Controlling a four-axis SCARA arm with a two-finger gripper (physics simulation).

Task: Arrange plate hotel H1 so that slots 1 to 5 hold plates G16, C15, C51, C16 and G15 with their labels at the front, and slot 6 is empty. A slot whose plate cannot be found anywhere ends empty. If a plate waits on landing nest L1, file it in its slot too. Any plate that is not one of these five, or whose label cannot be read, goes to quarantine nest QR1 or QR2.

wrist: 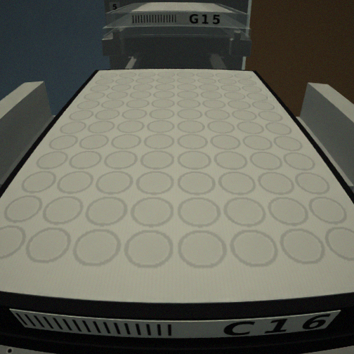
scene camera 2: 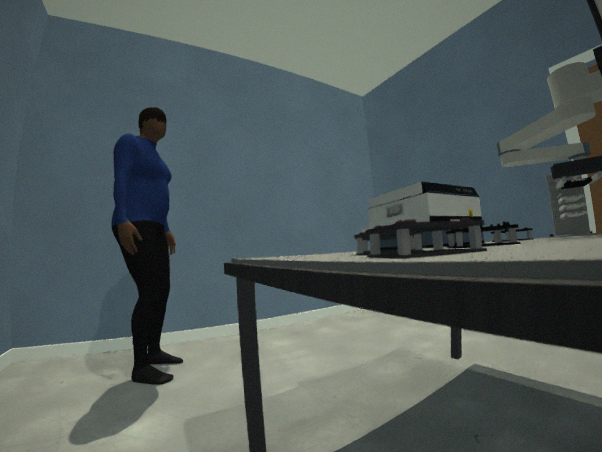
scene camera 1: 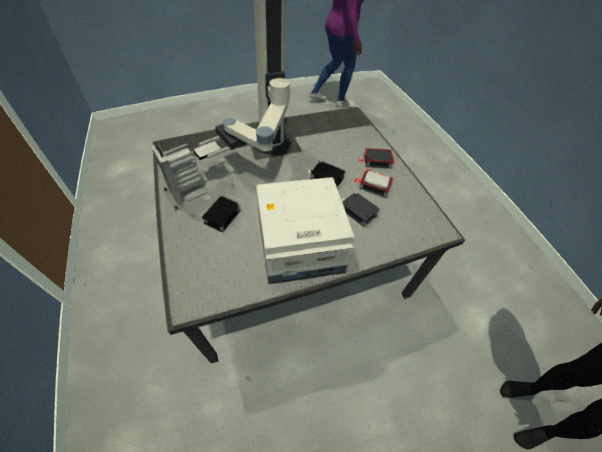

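My gripper [scene camera 1: 208,149] [wrist: 175,101] is shut on the black-sided, white-topped plate C16 [scene camera 1: 206,151] [wrist: 177,197], with a finger along each long side. The plate is level, its C16 label toward the wrist camera, and it is held out in front of plate hotel H1 [scene camera 1: 172,182] [scene camera 2: 559,220]. Beyond its far end, clear plate G15 [wrist: 175,20] sits in slot 5 with its label at the front. The lower slots are hidden in the wrist view, and labels there cannot be read in the scene views.
A large white machine [scene camera 1: 305,212] [scene camera 2: 425,205] stands mid-table. Black nests [scene camera 1: 221,213] [scene camera 1: 327,173] and a dark grey one [scene camera 1: 361,208] stand around it. Two red-rimmed nests [scene camera 1: 379,149] [scene camera 1: 369,188] are at the right; one bears a white-topped plate [scene camera 1: 377,178]. People [scene camera 1: 342,45] [scene camera 2: 145,190] stand off the table.
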